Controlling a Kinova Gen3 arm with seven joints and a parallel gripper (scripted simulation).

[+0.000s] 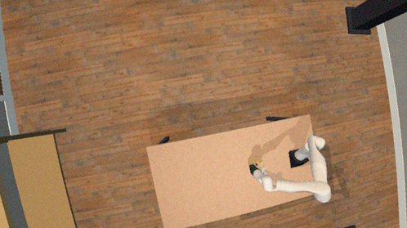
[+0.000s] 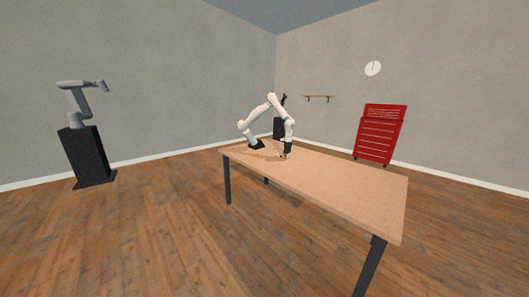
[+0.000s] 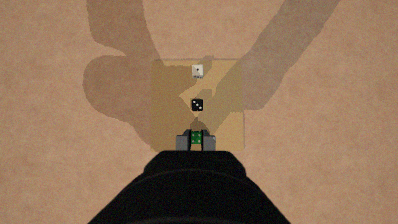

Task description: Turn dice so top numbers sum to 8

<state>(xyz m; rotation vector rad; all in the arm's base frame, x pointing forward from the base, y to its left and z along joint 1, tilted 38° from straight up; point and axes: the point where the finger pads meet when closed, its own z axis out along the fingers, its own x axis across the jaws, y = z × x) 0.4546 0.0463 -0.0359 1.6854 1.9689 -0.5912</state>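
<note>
Right now my hand is 1 cm above the green die. From my hand the other things lie so: black die: 5 cm behind, 1 cm below; then tan mat: 5 cm behind, 2 cm below, 1 cm to the right; then white die: 10 cm behind, 1 cm to the right, 1 cm below.
</note>
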